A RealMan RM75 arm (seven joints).
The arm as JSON. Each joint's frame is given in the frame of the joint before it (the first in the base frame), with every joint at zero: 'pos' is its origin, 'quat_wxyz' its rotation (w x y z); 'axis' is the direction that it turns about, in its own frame. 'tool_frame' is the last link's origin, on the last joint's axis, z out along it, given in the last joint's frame.
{
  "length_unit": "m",
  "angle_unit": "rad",
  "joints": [
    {
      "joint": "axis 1",
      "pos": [
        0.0,
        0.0,
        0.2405
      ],
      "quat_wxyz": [
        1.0,
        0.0,
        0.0,
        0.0
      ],
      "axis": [
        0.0,
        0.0,
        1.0
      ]
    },
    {
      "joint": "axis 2",
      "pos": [
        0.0,
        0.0,
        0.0
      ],
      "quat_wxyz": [
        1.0,
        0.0,
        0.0,
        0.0
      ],
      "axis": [
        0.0,
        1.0,
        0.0
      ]
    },
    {
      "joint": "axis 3",
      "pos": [
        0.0,
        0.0,
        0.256
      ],
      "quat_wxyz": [
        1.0,
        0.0,
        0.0,
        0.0
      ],
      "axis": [
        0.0,
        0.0,
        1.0
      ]
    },
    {
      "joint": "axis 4",
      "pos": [
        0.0,
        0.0,
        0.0
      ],
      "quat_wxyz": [
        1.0,
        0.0,
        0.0,
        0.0
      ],
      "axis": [
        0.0,
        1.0,
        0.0
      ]
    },
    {
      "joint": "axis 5",
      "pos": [
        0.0,
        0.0,
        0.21
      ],
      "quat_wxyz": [
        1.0,
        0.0,
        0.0,
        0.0
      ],
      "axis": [
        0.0,
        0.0,
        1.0
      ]
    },
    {
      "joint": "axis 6",
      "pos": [
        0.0,
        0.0,
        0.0
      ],
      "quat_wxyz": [
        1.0,
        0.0,
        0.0,
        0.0
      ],
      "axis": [
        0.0,
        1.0,
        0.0
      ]
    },
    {
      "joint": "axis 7",
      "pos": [
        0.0,
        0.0,
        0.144
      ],
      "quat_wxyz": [
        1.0,
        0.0,
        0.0,
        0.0
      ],
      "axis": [
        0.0,
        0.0,
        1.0
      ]
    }
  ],
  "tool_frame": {
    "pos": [
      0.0,
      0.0,
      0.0
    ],
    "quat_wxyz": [
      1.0,
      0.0,
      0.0,
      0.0
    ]
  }
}
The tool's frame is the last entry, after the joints.
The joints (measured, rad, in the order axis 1, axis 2, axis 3, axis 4, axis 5, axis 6, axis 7), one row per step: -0.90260 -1.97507 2.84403 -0.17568 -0.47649 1.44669 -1.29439; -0.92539 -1.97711 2.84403 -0.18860 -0.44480 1.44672 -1.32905; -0.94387 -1.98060 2.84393 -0.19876 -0.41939 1.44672 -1.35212; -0.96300 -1.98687 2.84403 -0.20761 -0.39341 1.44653 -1.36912; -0.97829 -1.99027 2.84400 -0.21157 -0.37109 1.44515 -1.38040; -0.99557 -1.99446 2.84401 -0.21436 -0.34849 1.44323 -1.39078; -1.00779 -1.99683 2.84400 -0.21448 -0.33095 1.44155 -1.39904; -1.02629 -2.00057 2.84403 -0.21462 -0.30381 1.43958 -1.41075; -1.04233 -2.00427 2.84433 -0.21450 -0.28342 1.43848 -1.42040; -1.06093 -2.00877 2.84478 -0.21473 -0.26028 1.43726 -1.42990; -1.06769 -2.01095 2.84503 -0.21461 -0.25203 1.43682 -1.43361; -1.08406 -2.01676 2.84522 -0.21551 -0.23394 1.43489 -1.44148; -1.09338 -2.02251 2.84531 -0.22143 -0.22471 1.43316 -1.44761; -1.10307 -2.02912 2.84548 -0.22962 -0.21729 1.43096 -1.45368; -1.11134 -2.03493 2.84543 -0.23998 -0.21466 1.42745 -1.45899; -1.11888 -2.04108 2.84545 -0.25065 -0.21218 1.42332 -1.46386; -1.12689 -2.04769 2.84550 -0.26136 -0.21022 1.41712 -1.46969
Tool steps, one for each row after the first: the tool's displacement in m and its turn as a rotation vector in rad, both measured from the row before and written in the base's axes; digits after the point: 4 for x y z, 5 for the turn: 0.0053 0.0026 -0.0015 -0.03155 0.01690 -0.00089; 0.0045 0.0017 -0.0020 -0.02365 0.01486 -0.00377; 0.0053 0.0010 -0.0034 -0.02348 0.01596 -0.00909; 0.0042 0.0008 -0.0027 -0.01833 0.01478 -0.00925; 0.0052 0.0008 -0.0032 -0.01888 0.01488 -0.01193; 0.0037 0.0003 -0.0025 -0.01512 0.01111 -0.00830; 0.0055 0.0003 -0.0038 -0.02290 0.01762 -0.01366; 0.0051 0.0002 -0.0032 -0.01853 0.01285 -0.01205; 0.0059 0.0002 -0.0036 -0.01998 0.01556 -0.01527; 0.0022 -0.0001 -0.0016 -0.00786 0.00528 -0.00539; 0.0054 -0.0001 -0.0036 -0.01609 0.01231 -0.01269; 0.0026 0.0001 -0.0020 -0.00667 0.00817 -0.00381; 0.0026 0.0004 -0.0019 -0.00430 0.00793 -0.00302; 0.0020 0.0012 -0.0008 0.00195 0.00616 0.00014; 0.0017 0.0011 -0.0009 0.00265 0.00649 0.00085; 0.0018 0.0014 -0.0011 0.00366 0.00679 0.00228
